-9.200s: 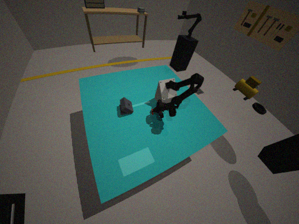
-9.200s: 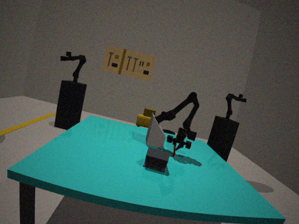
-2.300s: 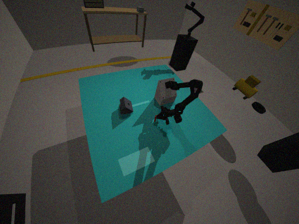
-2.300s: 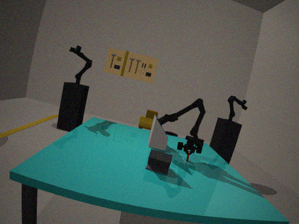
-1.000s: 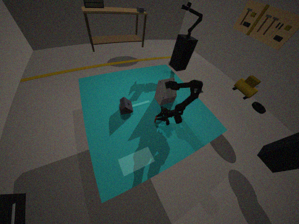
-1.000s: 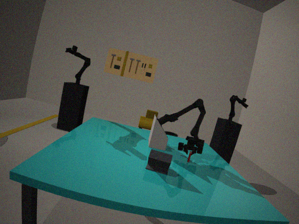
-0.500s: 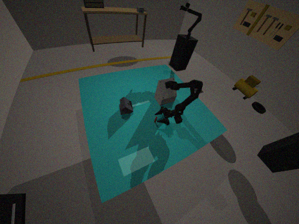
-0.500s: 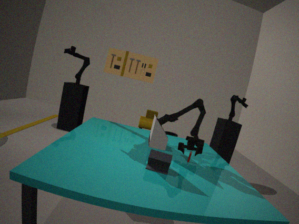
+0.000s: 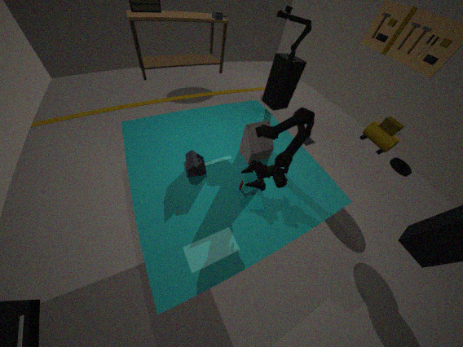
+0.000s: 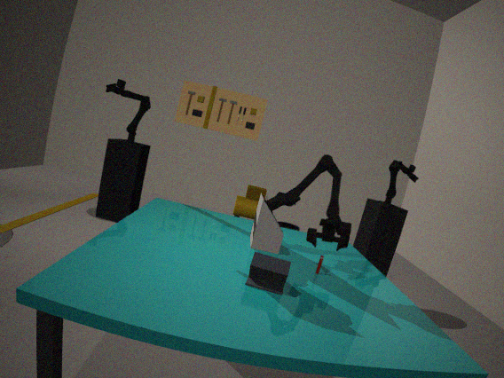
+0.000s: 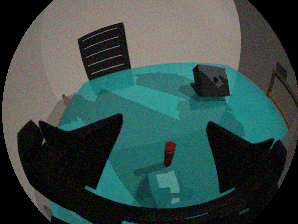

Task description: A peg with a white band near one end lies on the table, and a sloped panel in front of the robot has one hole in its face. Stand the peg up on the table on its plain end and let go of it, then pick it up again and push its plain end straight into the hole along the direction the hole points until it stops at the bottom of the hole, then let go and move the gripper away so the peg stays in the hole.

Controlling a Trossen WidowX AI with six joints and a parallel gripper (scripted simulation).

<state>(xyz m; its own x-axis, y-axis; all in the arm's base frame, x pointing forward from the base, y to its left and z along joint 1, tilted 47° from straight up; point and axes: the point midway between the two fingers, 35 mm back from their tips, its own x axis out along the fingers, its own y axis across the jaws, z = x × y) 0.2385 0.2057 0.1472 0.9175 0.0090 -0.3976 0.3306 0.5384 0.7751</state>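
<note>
The red peg lies 60 mm below my gripper tip and 10 mm behind it. Round my gripper tip: sloped grey panel (260 mm to the right, 180 mm ahead, 70 mm below).
</note>
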